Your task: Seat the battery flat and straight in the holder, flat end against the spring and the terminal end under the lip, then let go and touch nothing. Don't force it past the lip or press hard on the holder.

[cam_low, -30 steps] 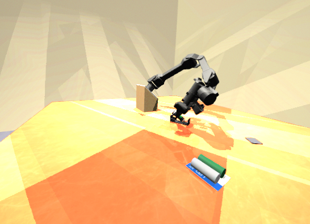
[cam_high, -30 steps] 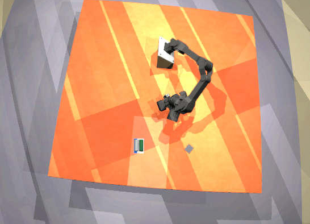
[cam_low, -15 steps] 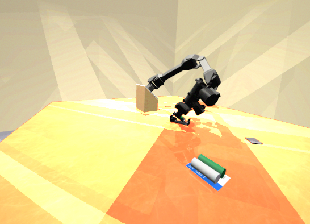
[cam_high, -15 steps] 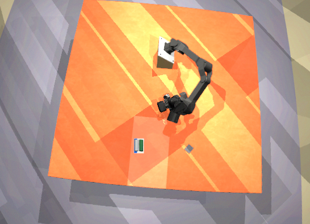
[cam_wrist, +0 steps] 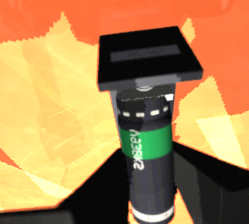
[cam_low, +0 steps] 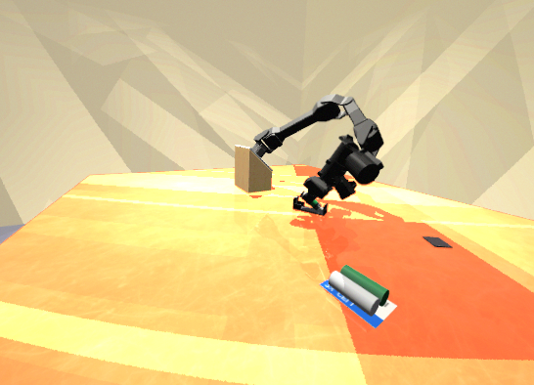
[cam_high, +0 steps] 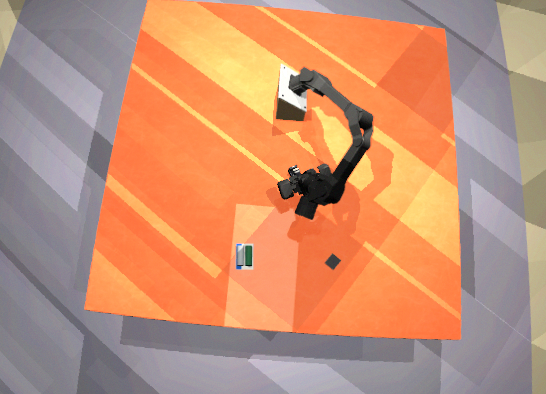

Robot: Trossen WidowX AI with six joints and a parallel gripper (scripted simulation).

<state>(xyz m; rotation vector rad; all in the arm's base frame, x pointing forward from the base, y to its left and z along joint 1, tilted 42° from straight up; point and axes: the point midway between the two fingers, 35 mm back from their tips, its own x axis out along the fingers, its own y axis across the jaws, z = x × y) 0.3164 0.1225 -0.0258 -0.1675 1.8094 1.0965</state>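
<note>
My gripper tip is now 1 cm below the battery. The rest, counted from my gripper tip: dark grey square 27 cm ahead, 17 cm to the left, 2 cm below; then blue-and-white card 31 cm ahead, 14 cm to the right, 1 cm below.
</note>
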